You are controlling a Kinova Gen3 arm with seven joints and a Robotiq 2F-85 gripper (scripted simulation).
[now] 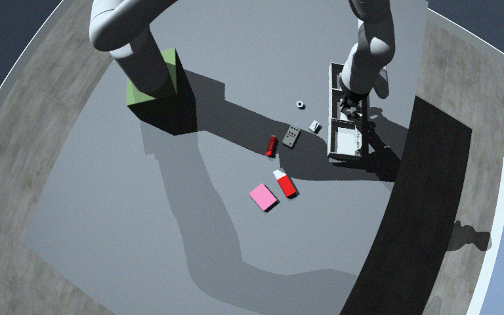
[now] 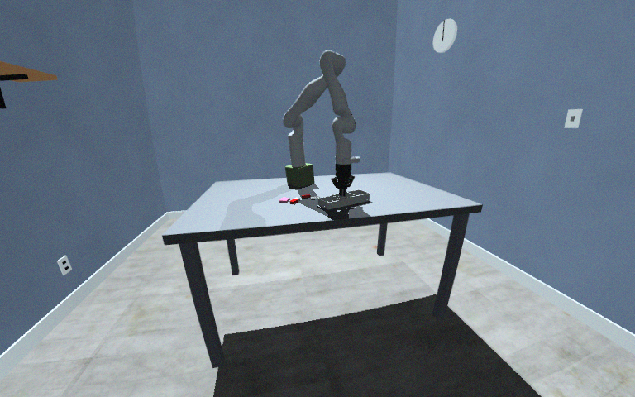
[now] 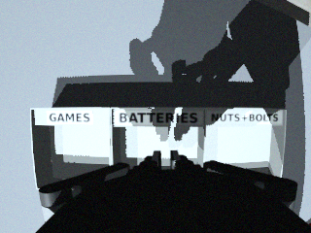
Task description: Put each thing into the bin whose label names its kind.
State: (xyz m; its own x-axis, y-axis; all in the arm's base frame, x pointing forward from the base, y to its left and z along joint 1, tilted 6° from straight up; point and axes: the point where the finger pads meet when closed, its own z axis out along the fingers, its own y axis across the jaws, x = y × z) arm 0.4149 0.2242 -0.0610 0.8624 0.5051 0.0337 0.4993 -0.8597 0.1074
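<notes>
The bin row is 30 mm below my hand and 10 mm to the left of it. The rest, counted from my hand: white domino: 130 mm to the right, 70 mm behind, 50 mm below; then red battery: 180 mm to the right, 100 mm behind, 40 mm below; then nut: 100 mm behind, 50 mm to the right, 50 mm below.
</notes>
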